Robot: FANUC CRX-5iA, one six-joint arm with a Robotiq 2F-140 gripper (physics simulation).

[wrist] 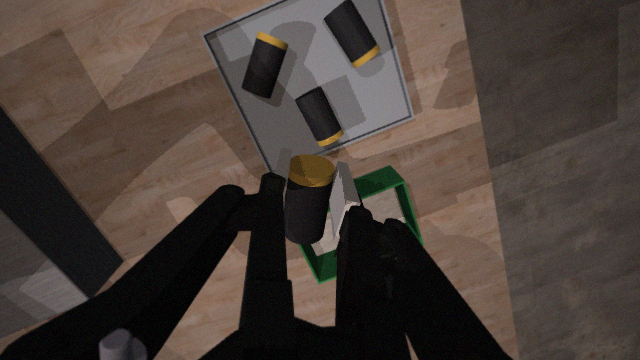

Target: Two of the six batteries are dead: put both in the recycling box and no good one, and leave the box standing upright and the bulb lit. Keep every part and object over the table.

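Places are measured from the arm's base along level axes (x ahead, y left, z up), in centimetres.
Pixels of known places: gripper, fingertip midpoint: point(310, 172).
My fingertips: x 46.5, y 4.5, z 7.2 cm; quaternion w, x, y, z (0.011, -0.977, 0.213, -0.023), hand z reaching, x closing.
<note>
For each thing: its top centre in the pictures, then the offset to it from my fingertips. "spot": a spot on its surface instead. Level surfaces: height alone.
- dark battery, middle of its top: point(308, 214) dx -0.7, dy -2.1, dz +2.6 cm
- green recycling box, surface spot: point(377, 182) spot: dx +7.8, dy -7.8, dz -12.6 cm
- lower edge, surface spot: point(319, 115) spot: dx +2.0, dy +1.8, dz -12.7 cm
- grey tray, surface spot: point(385, 100) spot: dx +10.7, dy +1.5, dz -16.2 cm
- wooden table, its level: dz -16.5 cm
My gripper point(310, 172) is shut on a dark battery point(306, 212) with a gold end, held tilted between the fingers. The held battery and the fingers overlap the left part of the green recycling box point(377, 182) in the wrist view; the box is seen from above, its open top facing up, and its lower right part is hidden by the gripper. Three other dark batteries with gold ends lie in the grey tray: one at the left point(264, 67), one at the upper right point(351, 32) and one near the lower edge point(319, 115). The bulb does not show in this view.
The grey tray point(385, 100) lies beyond the box on the wooden table point(165, 125). A long dark block point(45, 200) lies at the left. The table's edge runs down the right side, with grey floor point(560, 200) beyond it.
</note>
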